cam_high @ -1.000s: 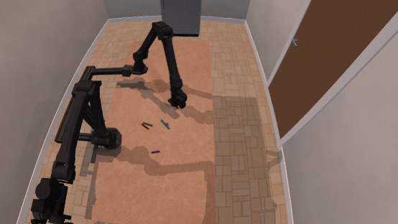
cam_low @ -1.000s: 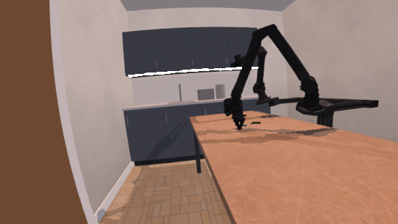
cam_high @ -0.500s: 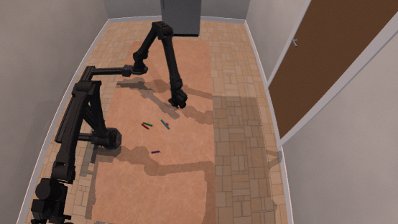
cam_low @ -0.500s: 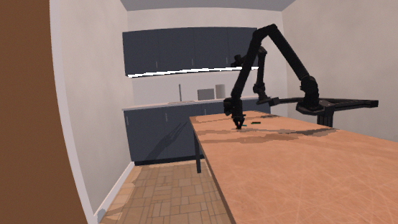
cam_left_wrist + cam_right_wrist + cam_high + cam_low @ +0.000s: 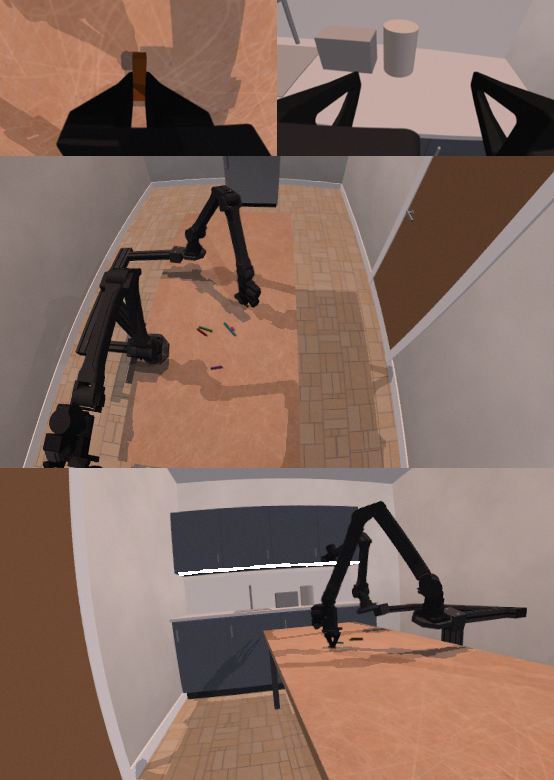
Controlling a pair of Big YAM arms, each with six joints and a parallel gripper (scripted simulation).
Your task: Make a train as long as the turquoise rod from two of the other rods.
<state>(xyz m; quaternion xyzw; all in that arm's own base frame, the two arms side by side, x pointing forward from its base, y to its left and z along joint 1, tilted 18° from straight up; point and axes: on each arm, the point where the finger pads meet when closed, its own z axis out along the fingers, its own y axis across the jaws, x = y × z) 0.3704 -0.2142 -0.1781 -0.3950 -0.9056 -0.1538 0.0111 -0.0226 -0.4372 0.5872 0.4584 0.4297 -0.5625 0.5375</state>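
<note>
Now: the orange rod right at my left hand. Also, from my left hand: red rod (210 mm behind, 210 mm to the right, 20 mm below); then green rod (190 mm behind, 190 mm to the right, 20 mm below); then turquoise rod (60 mm behind, 170 mm to the right, 20 mm below).
</note>
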